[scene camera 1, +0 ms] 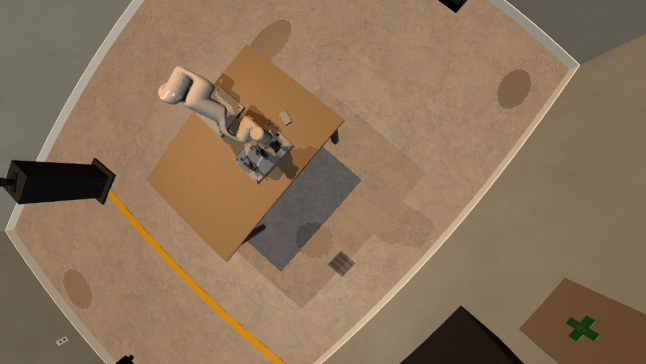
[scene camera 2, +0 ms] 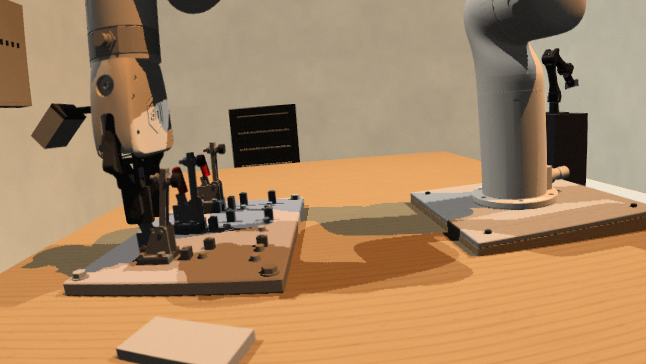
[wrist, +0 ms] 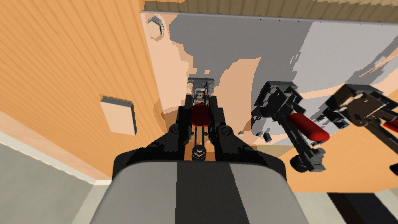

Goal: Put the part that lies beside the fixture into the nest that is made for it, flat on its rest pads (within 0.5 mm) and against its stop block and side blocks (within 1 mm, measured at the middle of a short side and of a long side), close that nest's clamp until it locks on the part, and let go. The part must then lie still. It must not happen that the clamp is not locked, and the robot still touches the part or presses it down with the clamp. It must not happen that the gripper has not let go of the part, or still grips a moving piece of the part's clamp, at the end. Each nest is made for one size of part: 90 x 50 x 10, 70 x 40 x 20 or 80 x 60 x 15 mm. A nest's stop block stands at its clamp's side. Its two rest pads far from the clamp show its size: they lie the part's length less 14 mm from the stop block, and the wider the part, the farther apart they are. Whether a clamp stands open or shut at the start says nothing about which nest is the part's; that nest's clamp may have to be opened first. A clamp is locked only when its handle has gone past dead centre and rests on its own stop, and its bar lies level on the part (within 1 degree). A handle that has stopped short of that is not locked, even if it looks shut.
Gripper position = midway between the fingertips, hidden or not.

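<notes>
I can see my gripper [scene camera 2: 146, 220], and the wrist view shows me the gripper too [wrist: 200, 105]. A fixture plate [scene camera 2: 228, 269] is here; I find the plate in scene camera 1 [scene camera 1: 264, 166] and also in the wrist view [wrist: 241, 53]. Then there is a flat tan part [wrist: 120, 116].
</notes>
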